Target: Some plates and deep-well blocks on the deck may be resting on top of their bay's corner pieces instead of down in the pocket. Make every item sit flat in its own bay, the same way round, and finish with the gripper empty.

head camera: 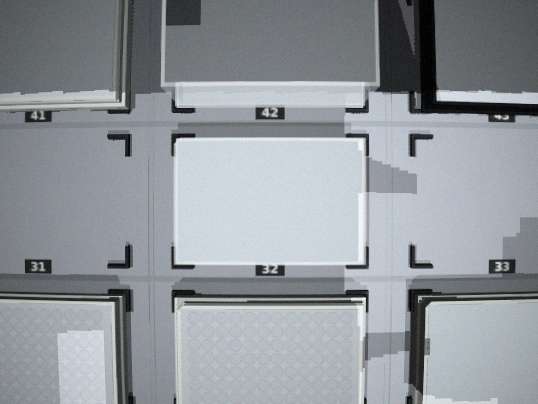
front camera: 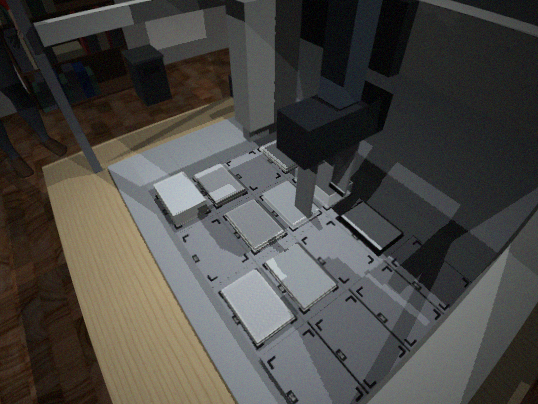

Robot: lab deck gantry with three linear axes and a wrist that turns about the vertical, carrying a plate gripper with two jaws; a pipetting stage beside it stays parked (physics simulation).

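Where they show: gripper, fingertip midpoint: (front camera: 320, 200); robot's base, origin of the base link: (front camera: 156, 196).
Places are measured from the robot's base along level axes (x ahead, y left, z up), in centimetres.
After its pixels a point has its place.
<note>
My gripper (front camera: 324, 200) {x 35.8, y 21.2, z 16.0 cm} hangs above the deck with its jaws wide apart and nothing between them; it does not show in the head view. A pale plate (front camera: 287, 200) {x 22.2, y 25.3, z 1.4 cm} (head camera: 270, 200) {x 22.8, y 25.8, z 1.4 cm} lies square within bay 32's corner pieces; whether it is fully down is unclear. A tall block (front camera: 326, 195) {x 28.1, y 32.3, z 3.9 cm} (head camera: 270, 45) {x 22.8, y 34.6, z 4.2 cm} stands in bay 42, partly behind the jaws, its base between the front corners. A dark-rimmed plate (front camera: 372, 225) {x 40.0, y 36.0, z 1.7 cm} (head camera: 485, 50) {x 37.0, y 35.7, z 1.7 cm} is in bay 43. Welled plates are in bay 22 (front camera: 255, 225) {x 23.9, y 14.6, z 1.4 cm} (head camera: 270, 355) {x 22.8, y 15.7, z 1.4 cm} and bay 21 (front camera: 217, 181) {x 6.1, y 14.8, z 1.4 cm} (head camera: 30, 355) {x 6.6, y 15.3, z 1.4 cm}. Bay 23's plate (front camera: 302, 277) {x 40.3, y 14.7, z 1.4 cm} (head camera: 485, 350) {x 37.2, y 15.7, z 1.4 cm} looks level.
A plate (front camera: 278, 156) {x 7.6, y 33.8, z 1.6 cm} (head camera: 55, 50) {x 8.6, y 35.7, z 1.6 cm} is in bay 41. A tall white block (front camera: 180, 195) {x 7.8, y 4.2, z 4.2 cm} stands at the left of the front row, and a white plate (front camera: 257, 305) {x 39.7, y 4.1, z 1.4 cm} lies farther right in that row. The gantry column (front camera: 255, 65) {x 25.5, y 15.0, z 38.3 cm} stands behind the deck.
</note>
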